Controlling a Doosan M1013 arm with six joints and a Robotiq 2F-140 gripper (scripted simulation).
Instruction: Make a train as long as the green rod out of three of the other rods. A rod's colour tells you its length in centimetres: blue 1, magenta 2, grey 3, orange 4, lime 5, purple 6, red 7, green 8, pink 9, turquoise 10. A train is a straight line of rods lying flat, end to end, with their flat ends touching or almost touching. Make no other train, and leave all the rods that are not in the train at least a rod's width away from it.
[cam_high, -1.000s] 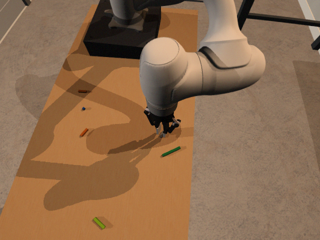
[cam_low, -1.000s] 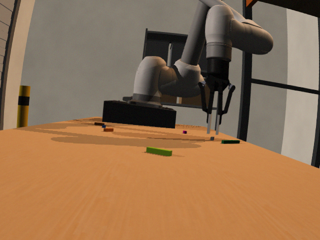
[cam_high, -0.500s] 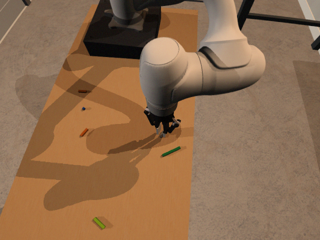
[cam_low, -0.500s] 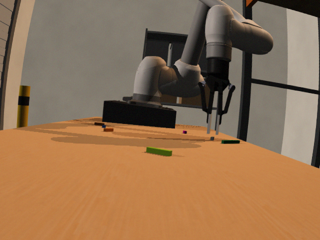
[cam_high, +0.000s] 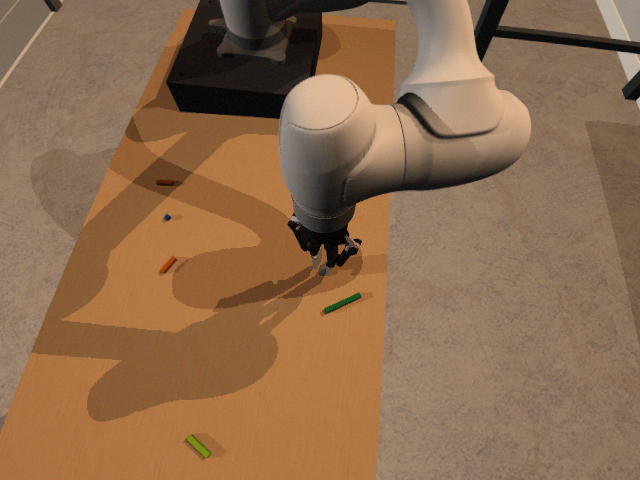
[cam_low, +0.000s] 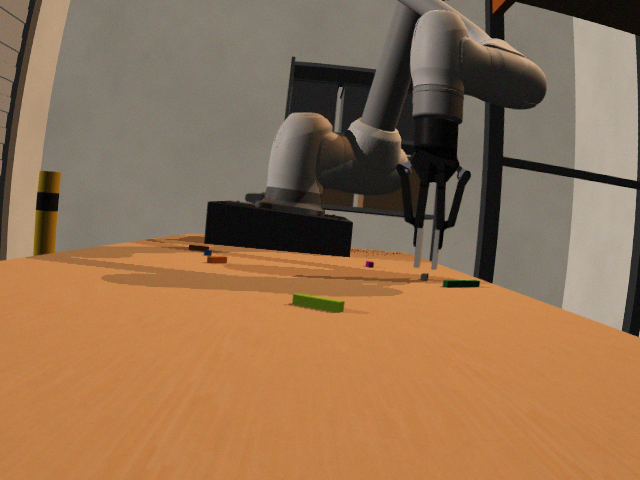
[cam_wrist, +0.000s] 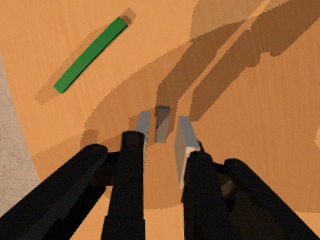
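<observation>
Now: the grey rod 5 cm below my hand. Also, from my hand: green rod (7 cm ahead, 5 cm to the left, 5 cm below); then magenta rod (17 cm behind, 8 cm to the right, 5 cm below); then blue rod (7 cm behind, 38 cm to the right, 5 cm below).
</observation>
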